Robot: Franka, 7 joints.
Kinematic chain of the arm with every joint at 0, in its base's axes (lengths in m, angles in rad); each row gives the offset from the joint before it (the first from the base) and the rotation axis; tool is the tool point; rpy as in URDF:
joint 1: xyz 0 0 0.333 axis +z
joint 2: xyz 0 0 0 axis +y
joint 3: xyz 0 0 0.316 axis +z
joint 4: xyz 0.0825 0 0 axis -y
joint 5: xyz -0.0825 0 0.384 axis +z
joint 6: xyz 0 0 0 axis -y
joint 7: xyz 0.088 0 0 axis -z
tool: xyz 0 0 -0.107 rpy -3.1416 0 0
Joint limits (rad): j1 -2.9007..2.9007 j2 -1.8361..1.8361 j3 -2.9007..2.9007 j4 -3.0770..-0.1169 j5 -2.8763..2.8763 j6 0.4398..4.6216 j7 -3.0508..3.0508
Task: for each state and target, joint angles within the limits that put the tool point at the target. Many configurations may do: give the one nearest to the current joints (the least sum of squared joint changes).
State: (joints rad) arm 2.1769 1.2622 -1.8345 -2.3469 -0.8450 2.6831 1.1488
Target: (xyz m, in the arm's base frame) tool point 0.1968 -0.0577 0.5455
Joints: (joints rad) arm 2.1022 1.7560 -2.3811 -2.9784 -0.8528 2.2284 1.1488
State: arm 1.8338 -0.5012 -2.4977 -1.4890 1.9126 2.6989 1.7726
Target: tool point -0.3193 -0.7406 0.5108
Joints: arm 1.0588 -0.7839 -2.9007 -0.9177 1.8582 2.6314 1.7726
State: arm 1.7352 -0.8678 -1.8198 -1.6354 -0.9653 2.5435 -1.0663
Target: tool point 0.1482 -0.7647 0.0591
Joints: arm 1.3043 -1.5137 -2.3309 -0.9789 -0.9337 2.5445 -1.0663
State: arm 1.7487 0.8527 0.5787 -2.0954 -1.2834 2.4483 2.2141
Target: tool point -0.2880 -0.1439 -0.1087
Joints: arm 2.2463 1.5457 0.6159 -2.2401 -1.2833 2.4594 2.2141
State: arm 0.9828 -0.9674 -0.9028 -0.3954 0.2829 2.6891 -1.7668
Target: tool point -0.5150 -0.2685 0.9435
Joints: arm 0.4450 -0.7635 -0.8951 -0.1169 0.2441 2.7792 -1.7668
